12 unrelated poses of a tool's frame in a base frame.
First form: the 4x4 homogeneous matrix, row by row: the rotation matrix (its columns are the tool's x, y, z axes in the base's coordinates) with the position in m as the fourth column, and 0 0 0 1 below. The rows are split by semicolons.
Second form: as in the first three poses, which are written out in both.
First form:
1: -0.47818 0.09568 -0.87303 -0.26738; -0.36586 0.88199 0.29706 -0.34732; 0.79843 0.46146 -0.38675 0.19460; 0 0 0 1
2: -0.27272 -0.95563 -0.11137 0.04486; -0.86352 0.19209 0.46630 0.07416; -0.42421 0.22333 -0.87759 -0.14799; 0 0 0 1
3: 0.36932 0.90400 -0.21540 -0.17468; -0.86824 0.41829 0.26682 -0.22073; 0.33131 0.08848 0.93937 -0.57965; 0 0 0 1
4: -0.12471 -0.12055 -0.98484 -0.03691; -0.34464 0.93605 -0.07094 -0.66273; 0.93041 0.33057 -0.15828 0.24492; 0 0 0 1
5: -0.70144 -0.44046 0.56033 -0.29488; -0.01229 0.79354 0.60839 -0.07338; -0.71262 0.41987 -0.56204 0.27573; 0 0 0 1
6: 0.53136 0.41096 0.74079 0.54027; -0.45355 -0.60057 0.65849 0.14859; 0.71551 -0.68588 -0.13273 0.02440; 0 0 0 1
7: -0.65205 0.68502 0.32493 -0.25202; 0.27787 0.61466 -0.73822 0.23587; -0.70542 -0.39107 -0.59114 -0.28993; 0 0 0 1
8: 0.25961 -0.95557 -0.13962 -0.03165; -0.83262 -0.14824 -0.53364 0.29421; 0.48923 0.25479 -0.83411 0.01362; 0 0 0 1
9: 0.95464 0.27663 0.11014 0.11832; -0.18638 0.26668 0.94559 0.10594; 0.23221 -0.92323 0.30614 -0.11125; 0 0 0 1
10: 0.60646 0.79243 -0.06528 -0.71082; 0.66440 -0.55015 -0.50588 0.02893; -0.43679 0.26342 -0.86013 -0.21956; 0 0 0 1
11: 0.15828 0.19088 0.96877 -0.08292; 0.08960 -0.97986 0.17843 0.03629; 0.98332 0.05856 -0.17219 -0.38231; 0 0 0 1
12: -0.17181 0.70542 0.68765 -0.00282; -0.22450 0.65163 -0.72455 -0.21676; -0.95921 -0.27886 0.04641 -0.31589; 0 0 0 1
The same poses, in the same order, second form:
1: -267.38 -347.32 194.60; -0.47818 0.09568 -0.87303; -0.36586 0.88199 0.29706; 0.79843 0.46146 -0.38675
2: 44.86 74.16 -147.99; -0.27272 -0.95563 -0.11137; -0.86352 0.19209 0.46630; -0.42421 0.22333 -0.87759
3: -174.68 -220.73 -579.65; 0.36932 0.90400 -0.21540; -0.86824 0.41829 0.26682; 0.33131 0.08848 0.93937
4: -36.91 -662.73 244.92; -0.12471 -0.12055 -0.98484; -0.34464 0.93605 -0.07094; 0.93041 0.33057 -0.15828
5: -294.88 -73.38 275.73; -0.70144 -0.44046 0.56033; -0.01229 0.79354 0.60839; -0.71262 0.41987 -0.56204
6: 540.27 148.59 24.40; 0.53136 0.41096 0.74079; -0.45355 -0.60057 0.65849; 0.71551 -0.68588 -0.13273
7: -252.02 235.87 -289.93; -0.65205 0.68502 0.32493; 0.27787 0.61466 -0.73822; -0.70542 -0.39107 -0.59114
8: -31.65 294.21 13.62; 0.25961 -0.95557 -0.13962; -0.83262 -0.14824 -0.53364; 0.48923 0.25479 -0.83411
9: 118.32 105.94 -111.25; 0.95464 0.27663 0.11014; -0.18638 0.26668 0.94559; 0.23221 -0.92323 0.30614
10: -710.82 28.93 -219.56; 0.60646 0.79243 -0.06528; 0.66440 -0.55015 -0.50588; -0.43679 0.26342 -0.86013
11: -82.92 36.29 -382.31; 0.15828 0.19088 0.96877; 0.08960 -0.97986 0.17843; 0.98332 0.05856 -0.17219
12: -2.82 -216.76 -315.89; -0.17181 0.70542 0.68765; -0.22450 0.65163 -0.72455; -0.95921 -0.27886 0.04641
